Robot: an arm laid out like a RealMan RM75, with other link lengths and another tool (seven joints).
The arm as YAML. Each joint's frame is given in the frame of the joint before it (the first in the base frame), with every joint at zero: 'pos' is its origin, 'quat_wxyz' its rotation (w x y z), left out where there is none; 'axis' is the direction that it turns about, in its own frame. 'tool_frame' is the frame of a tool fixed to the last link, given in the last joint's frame.
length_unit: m
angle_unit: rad
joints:
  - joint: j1
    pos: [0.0, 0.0, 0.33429]
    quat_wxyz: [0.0, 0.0, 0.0, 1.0]
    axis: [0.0, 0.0, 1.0]
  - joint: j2
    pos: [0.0, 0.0, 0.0]
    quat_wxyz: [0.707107, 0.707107, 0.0, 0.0]
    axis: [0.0, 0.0, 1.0]
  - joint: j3
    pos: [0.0, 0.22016, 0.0]
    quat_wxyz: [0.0, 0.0, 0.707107, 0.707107]
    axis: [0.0, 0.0, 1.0]
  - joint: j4
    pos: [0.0, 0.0, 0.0]
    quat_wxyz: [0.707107, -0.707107, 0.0, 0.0]
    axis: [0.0, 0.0, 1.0]
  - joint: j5
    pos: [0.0, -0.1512, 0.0]
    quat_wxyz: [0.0, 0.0, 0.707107, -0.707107]
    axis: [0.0, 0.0, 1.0]
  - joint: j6
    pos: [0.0, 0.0, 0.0]
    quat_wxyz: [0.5, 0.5, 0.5, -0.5]
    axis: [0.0, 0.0, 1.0]
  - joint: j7
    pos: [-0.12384, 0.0, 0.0]
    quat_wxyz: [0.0, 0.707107, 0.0, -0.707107]
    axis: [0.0, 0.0, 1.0]
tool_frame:
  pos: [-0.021, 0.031, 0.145]
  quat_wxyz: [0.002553, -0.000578, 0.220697, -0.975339]
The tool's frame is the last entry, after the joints.
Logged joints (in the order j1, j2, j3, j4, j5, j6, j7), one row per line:
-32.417 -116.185 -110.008 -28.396 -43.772 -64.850 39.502
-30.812 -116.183 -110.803 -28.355 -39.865 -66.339 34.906
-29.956 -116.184 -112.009 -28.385 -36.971 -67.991 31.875
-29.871 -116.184 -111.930 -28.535 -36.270 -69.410 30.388
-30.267 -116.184 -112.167 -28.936 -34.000 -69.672 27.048
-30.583 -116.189 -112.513 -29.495 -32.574 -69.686 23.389
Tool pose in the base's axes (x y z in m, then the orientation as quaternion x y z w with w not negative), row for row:
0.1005 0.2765 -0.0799 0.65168 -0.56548 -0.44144 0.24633
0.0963 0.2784 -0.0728 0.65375 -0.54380 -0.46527 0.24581
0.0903 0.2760 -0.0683 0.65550 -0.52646 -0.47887 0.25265
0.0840 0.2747 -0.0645 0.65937 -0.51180 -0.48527 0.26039
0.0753 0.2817 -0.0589 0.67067 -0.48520 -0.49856 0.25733
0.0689 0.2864 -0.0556 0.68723 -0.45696 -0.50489 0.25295
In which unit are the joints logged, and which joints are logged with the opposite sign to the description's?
The joints are logged in degrees. Opposite sign: j1, j2.
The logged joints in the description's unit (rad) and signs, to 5 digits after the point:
0.56578 2.02781 -1.92000 -0.49560 -0.76397 -1.13185 0.68944
0.53777 2.02778 -1.93388 -0.49489 -0.69578 -1.15783 0.60922
0.52283 2.02779 -1.95493 -0.49541 -0.64527 -1.18667 0.55632
0.52135 2.02779 -1.95355 -0.49803 -0.63303 -1.21143 0.53037
0.52826 2.02779 -1.95768 -0.50503 -0.59341 -1.21601 0.47208
0.53377 2.02788 -1.96372 -0.51478 -0.56852 -1.21625 0.40822

